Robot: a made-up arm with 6 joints. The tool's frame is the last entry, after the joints.
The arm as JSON. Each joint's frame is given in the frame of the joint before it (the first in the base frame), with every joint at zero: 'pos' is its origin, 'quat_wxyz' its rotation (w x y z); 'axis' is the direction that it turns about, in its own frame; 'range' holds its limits. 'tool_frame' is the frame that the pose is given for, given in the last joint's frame.
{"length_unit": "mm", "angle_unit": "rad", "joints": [
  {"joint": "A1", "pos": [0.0, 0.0, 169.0], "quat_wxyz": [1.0, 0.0, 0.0, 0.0], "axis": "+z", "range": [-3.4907, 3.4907]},
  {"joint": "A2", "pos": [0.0, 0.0, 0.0], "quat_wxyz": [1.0, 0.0, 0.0, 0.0], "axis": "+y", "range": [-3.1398, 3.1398]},
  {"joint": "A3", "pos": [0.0, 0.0, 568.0], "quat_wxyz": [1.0, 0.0, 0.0, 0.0], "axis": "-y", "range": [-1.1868, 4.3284]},
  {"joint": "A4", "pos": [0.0, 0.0, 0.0], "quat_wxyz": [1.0, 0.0, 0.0, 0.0], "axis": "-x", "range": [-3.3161, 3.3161]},
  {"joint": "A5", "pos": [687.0, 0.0, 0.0], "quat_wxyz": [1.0, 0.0, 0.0, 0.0], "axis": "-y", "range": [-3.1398, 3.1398]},
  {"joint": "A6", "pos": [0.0, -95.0, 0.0], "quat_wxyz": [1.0, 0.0, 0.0, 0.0], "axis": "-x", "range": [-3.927, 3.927]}
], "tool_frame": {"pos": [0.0, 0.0, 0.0], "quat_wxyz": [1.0, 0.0, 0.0, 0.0]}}
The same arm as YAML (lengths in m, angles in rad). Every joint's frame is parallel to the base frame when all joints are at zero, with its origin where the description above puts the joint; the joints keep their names.
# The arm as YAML. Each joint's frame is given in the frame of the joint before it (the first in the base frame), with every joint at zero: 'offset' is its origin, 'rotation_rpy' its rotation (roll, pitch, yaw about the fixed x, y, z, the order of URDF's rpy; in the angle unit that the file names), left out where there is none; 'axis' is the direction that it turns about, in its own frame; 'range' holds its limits. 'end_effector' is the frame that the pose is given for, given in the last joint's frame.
length_unit: m
angle_unit: rad
chain:
  - id: A1
    offset: [0.0, 0.0, 0.169]
    axis: "+z"
    range: [-3.4907, 3.4907]
  - id: A2
    offset: [0.0, 0.0, 0.0]
    axis: "+y"
    range: [-3.1398, 3.1398]
  - id: A3
    offset: [0.0, 0.0, 0.568]
    axis: "-y"
    range: [-1.1868, 4.3284]
  - id: A4
    offset: [0.0, 0.0, 0.0]
    axis: "-x"
    range: [-3.3161, 3.3161]
  - id: A5
    offset: [0.687, 0.0, 0.0]
    axis: "-y"
    range: [-3.1398, 3.1398]
  - id: A6
    offset: [0.0, -0.095, 0.0]
    axis: "-x"
    range: [-3.927, 3.927]
end_effector:
  offset: [0.0, 0.0, 0.0]

